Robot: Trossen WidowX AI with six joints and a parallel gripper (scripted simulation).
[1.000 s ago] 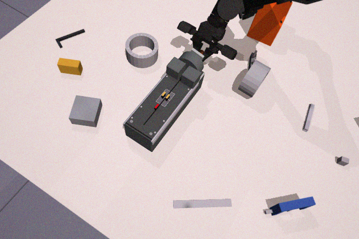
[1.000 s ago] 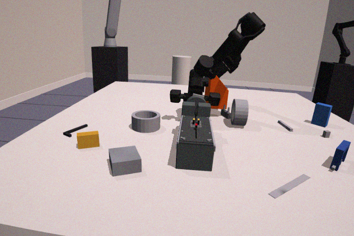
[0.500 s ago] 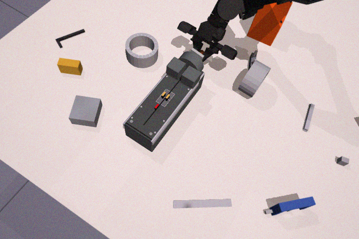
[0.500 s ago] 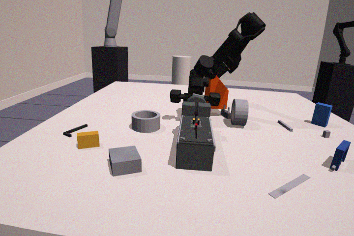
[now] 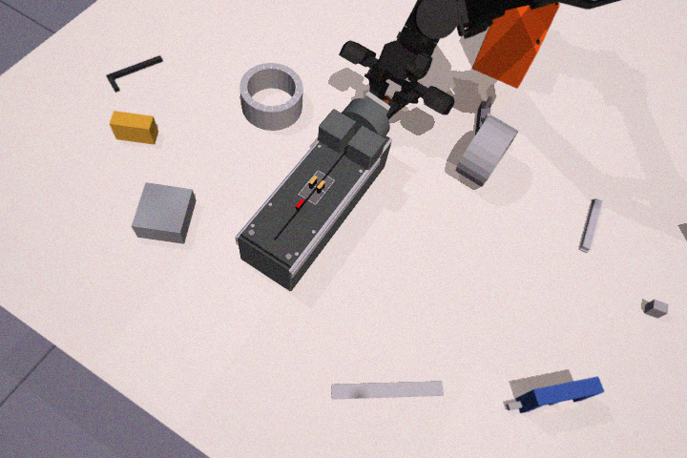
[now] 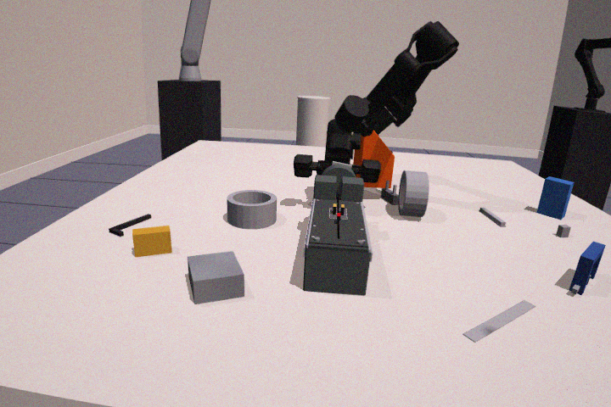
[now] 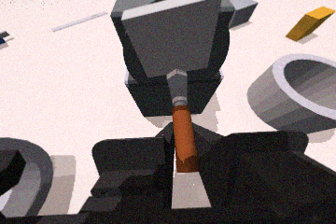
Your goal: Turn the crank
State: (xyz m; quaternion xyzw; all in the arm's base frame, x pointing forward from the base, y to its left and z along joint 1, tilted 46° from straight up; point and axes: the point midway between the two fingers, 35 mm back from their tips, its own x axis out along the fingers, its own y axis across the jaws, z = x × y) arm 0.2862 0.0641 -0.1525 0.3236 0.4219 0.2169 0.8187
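Now: the crank handle 2 cm behind my gripper tip and 3 cm above it. The rest, counted from my gripper tip: red pointer: 20 cm ahead, 2 cm to the left, 5 cm above; grey cube: 31 cm ahead, 14 cm to the right, 2 cm below; yellow block: 24 cm ahead, 28 cm to the right, 1 cm below.
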